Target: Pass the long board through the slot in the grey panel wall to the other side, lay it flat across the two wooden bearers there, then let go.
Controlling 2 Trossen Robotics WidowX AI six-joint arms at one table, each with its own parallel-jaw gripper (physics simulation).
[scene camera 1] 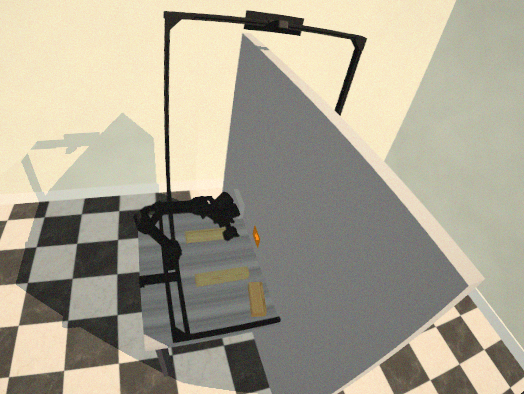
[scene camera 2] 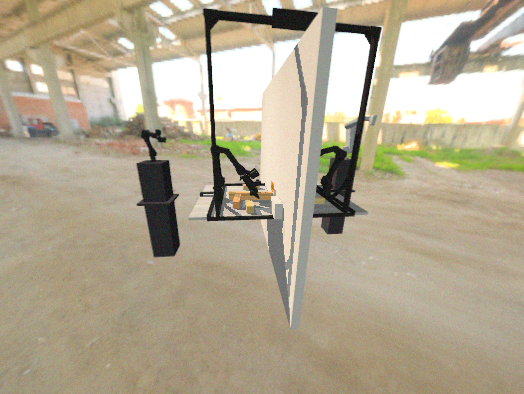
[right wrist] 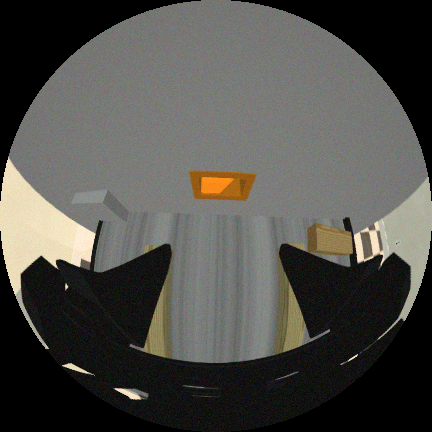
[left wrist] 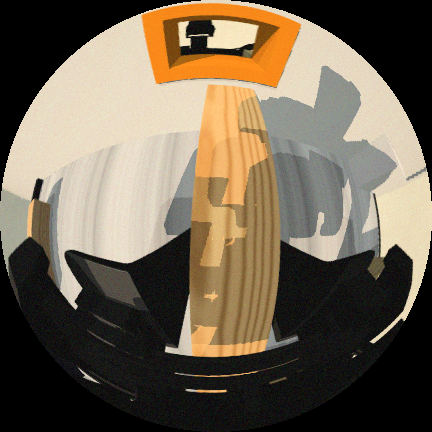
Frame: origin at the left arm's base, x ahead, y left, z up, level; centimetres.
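Seen in the pictures: left gripper, fingertip midpoint: (scene camera 2: 259,197) (left wrist: 224,232); right gripper, fingertip midpoint: (scene camera 1: 236,229) (right wrist: 227,250); right arm's base, link origin: (scene camera 1: 170,264) (scene camera 2: 326,194) (left wrist: 198,48).
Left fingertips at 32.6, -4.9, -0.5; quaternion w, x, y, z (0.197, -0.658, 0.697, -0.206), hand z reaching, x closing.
Note:
A point is followed by its place in that frame, as x, y, z.
My left gripper (scene camera 2: 257,194) @(32.6, -4.9, -0.5) (left wrist: 224,232) @(32.6, -4.9, -0.5) is shut on the long board (scene camera 2: 239,195) (left wrist: 232,300). In the left wrist view the board points towards the panel wall (scene camera 1: 350,225) @(48.3, 46.0, 71.0) (scene camera 2: 285,125) @(43.3, -35.6, 53.5) (left wrist: 90,100) @(43.3, 6.9, 5.7) (right wrist: 215,100) @(48.3, -5.6, 21.8), and its far end shows below the orange-framed slot (scene camera 1: 256,236) @(47.3, -6.4, 5.9) (scene camera 2: 272,186) @(43.9, -1.0, 7.6) (left wrist: 152,45) (right wrist: 220,197) @(48.5, -4.3, 5.3). Whether the board touches the table is unclear. Across the wall, my right gripper (scene camera 1: 231,233) @(59.6, -4.3, 15.8) (right wrist: 227,250) @(59.6, -4.3, 15.8) is open and empty, above or near the far bearer (scene camera 1: 202,236) @(73.8, -13.6, 2.1) (right wrist: 160,320) @(70.6, -13.8, 2.5). The other bearer (scene camera 1: 222,276) @(68.9, 12.1, 2.5) (right wrist: 292,320) @(71.4, 9.7, 2.5) lies roughly parallel to it.
A wooden block (scene camera 1: 257,299) @(56.0, 26.6, 1.9) (right wrist: 330,240) @(55.8, 22.5, 1.9) lies near the wall on the bearers' side. On the board's side, an orange-brown block (scene camera 2: 236,202) @(14.7, -22.7, 2.4) and a tan block (scene camera 2: 250,206) @(23.8, -31.7, 2.8) lie nearer the camera. A grey block (scene camera 2: 278,209) @(40.6, -41.5, 4.2) (right wrist: 92,196) @(49.8, -31.4, 8.1) stands at the wall. Black frame bars edge the table.

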